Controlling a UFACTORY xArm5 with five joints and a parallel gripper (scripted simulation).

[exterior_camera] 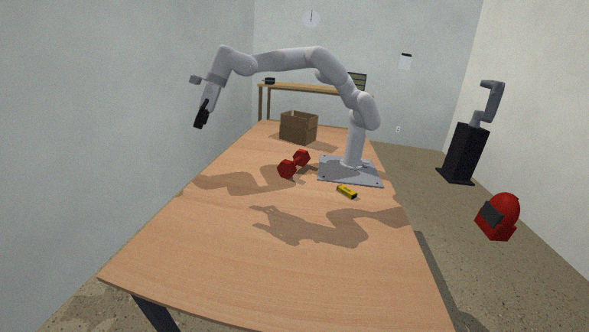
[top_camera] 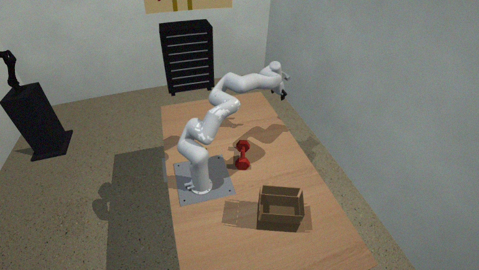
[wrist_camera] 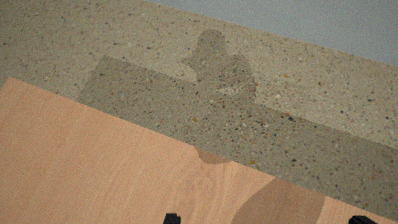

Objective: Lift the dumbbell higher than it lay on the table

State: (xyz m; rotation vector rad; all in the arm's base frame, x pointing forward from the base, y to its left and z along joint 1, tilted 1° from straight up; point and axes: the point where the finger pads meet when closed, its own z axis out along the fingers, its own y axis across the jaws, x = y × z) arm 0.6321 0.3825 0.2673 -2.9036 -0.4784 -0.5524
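My gripper is now 34 cm past the red dumbbell, 25 cm to the left of it and 24 cm above it.
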